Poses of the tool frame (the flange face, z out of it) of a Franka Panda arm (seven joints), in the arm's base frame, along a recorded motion.
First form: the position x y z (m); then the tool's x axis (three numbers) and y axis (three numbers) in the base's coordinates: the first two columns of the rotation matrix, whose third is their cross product.
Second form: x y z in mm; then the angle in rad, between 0 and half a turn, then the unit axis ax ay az. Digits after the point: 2 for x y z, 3 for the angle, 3 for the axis.
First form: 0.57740 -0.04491 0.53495 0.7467 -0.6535 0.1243 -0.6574 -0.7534 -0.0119
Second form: 577.40 -44.91 534.95 3.109 0.935 -0.351 0.060
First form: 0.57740 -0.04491 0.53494 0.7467 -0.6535 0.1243 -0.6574 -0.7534 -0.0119
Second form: 577.40 -44.91 534.94 3.109 0.935 -0.351 0.060
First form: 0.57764 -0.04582 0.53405 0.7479 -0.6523 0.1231 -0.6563 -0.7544 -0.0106
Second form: 577.64 -45.82 534.05 3.108 0.935 -0.350 0.060
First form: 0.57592 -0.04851 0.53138 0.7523 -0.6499 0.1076 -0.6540 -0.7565 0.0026
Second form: 575.92 -48.51 531.38 3.102 0.936 -0.348 0.050
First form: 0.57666 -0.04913 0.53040 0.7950 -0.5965 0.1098 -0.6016 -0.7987 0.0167
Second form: 576.66 -49.13 530.40 3.091 0.947 -0.316 0.050
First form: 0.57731 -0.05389 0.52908 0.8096 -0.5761 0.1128 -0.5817 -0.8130 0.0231
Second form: 577.31 -53.89 529.08 3.085 0.951 -0.305 0.050
